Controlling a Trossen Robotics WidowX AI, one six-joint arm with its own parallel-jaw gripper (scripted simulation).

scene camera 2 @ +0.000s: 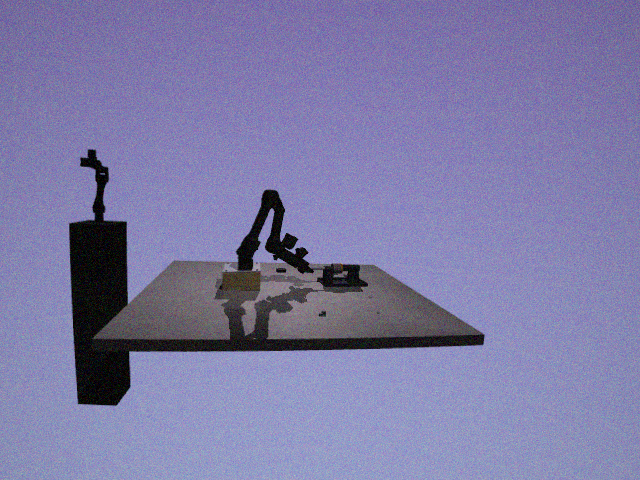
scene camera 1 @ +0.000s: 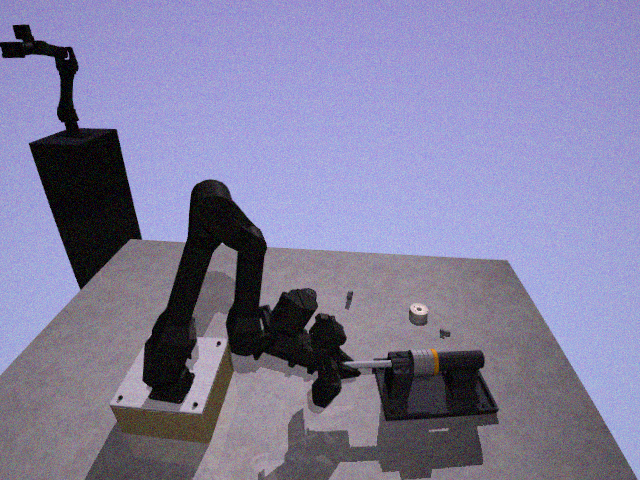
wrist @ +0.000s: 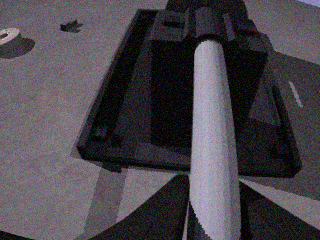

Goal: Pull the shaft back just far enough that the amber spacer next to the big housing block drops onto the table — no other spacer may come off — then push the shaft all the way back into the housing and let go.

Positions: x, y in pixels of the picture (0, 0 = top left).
Labels:
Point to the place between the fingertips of my gripper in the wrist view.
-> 204, 187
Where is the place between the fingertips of my gripper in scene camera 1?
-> At 359, 371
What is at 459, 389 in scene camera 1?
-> A dark housing block.

